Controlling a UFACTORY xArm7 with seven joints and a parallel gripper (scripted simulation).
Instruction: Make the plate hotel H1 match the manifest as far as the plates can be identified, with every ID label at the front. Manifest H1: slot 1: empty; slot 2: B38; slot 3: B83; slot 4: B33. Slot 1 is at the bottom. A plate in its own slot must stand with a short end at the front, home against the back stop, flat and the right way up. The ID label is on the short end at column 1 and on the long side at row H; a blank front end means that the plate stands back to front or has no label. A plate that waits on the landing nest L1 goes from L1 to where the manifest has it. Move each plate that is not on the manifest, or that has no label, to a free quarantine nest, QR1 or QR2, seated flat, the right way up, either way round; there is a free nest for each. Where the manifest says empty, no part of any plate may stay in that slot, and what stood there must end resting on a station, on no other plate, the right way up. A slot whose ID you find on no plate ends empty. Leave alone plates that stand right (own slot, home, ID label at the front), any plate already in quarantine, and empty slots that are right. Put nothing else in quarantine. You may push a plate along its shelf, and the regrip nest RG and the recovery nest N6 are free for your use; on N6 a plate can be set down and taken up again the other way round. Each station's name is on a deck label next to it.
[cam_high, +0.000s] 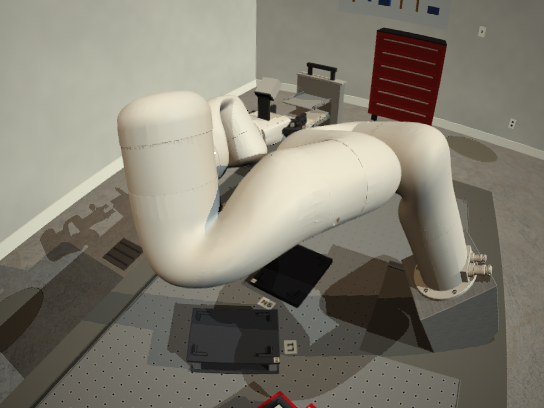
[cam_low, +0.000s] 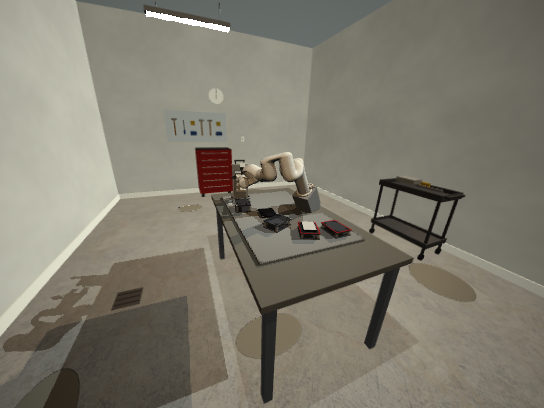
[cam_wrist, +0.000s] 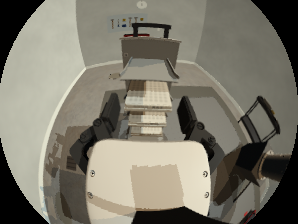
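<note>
The regrip nest RG lies 200 mm below my hand and 100 mm to the left of it. Also, from my hand: plate hotel H1: 170 mm to the right, 100 mm below; black nest N6: 250 mm below, 230 mm to the left, 180 mm behind; landing nest L1: 460 mm to the left, 210 mm below, 200 mm behind.
</note>
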